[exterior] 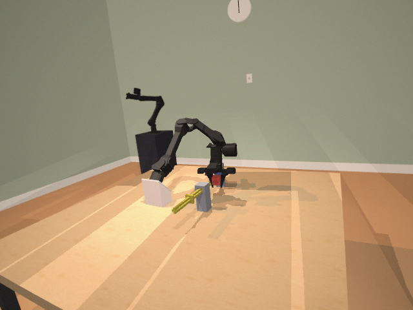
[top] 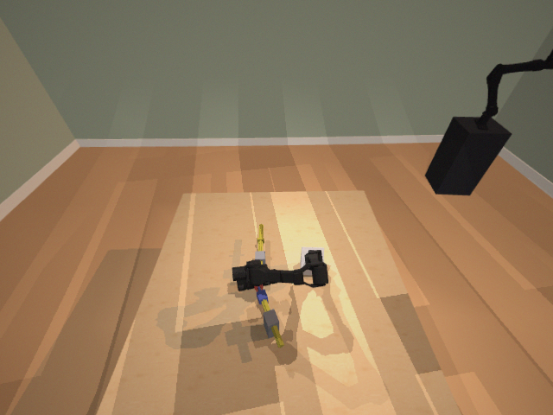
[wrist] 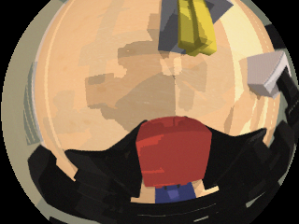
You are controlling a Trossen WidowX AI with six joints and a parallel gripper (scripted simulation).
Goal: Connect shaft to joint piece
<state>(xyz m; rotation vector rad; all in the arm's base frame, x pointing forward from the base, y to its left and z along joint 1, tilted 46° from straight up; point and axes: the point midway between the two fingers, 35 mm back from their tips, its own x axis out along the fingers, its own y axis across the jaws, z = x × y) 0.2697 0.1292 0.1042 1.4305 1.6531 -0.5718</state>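
My gripper tip is now 1 cm to the right of the red square joint piece and 4 cm below it.
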